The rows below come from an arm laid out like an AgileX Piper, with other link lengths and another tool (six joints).
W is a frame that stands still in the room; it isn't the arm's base.
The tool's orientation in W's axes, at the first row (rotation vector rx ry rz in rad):
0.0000, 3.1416, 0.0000
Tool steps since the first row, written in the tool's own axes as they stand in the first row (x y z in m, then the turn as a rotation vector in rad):
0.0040, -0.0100, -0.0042, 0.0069, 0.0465, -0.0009
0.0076, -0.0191, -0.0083, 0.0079, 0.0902, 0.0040
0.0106, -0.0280, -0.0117, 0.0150, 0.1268, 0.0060
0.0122, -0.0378, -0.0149, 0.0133, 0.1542, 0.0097
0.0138, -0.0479, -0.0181, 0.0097, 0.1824, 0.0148
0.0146, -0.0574, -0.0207, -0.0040, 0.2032, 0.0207
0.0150, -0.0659, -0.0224, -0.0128, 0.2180, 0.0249
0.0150, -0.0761, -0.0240, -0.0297, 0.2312, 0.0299
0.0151, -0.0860, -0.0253, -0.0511, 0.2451, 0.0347
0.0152, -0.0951, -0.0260, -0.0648, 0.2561, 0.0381
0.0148, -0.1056, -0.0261, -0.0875, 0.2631, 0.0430
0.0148, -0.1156, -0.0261, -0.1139, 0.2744, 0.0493
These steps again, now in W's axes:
-0.0040, -0.0100, 0.0042, -0.0069, 0.0465, 0.0009
-0.0076, -0.0191, 0.0083, -0.0079, 0.0902, -0.0040
-0.0106, -0.0280, 0.0117, -0.0150, 0.1268, -0.0060
-0.0122, -0.0378, 0.0149, -0.0133, 0.1542, -0.0097
-0.0138, -0.0479, 0.0181, -0.0097, 0.1824, -0.0148
-0.0146, -0.0574, 0.0207, 0.0040, 0.2032, -0.0207
-0.0150, -0.0659, 0.0224, 0.0128, 0.2180, -0.0249
-0.0150, -0.0761, 0.0240, 0.0297, 0.2312, -0.0299
-0.0151, -0.0860, 0.0253, 0.0511, 0.2451, -0.0347
-0.0152, -0.0951, 0.0260, 0.0648, 0.2561, -0.0381
-0.0148, -0.1056, 0.0261, 0.0875, 0.2631, -0.0430
-0.0148, -0.1156, 0.0261, 0.1139, 0.2744, -0.0493

